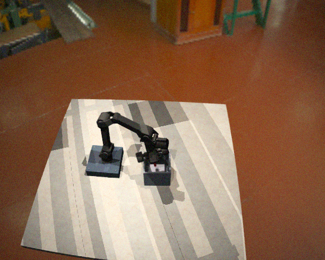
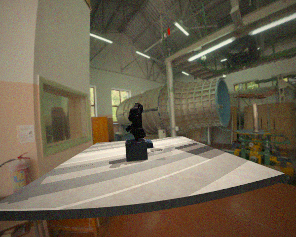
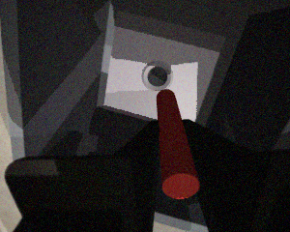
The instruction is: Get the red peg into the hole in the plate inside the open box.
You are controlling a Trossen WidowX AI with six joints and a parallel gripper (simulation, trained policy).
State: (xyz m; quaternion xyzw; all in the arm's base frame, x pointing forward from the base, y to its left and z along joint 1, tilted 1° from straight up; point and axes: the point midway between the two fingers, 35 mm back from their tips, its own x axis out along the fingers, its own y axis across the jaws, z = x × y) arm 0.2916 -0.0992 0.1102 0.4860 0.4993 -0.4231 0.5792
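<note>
My gripper tip is 10 mm below the red peg. The rest, counted from my gripper tip: light plate 80 mm below, 20 mm ahead, 10 mm to the right.
</note>
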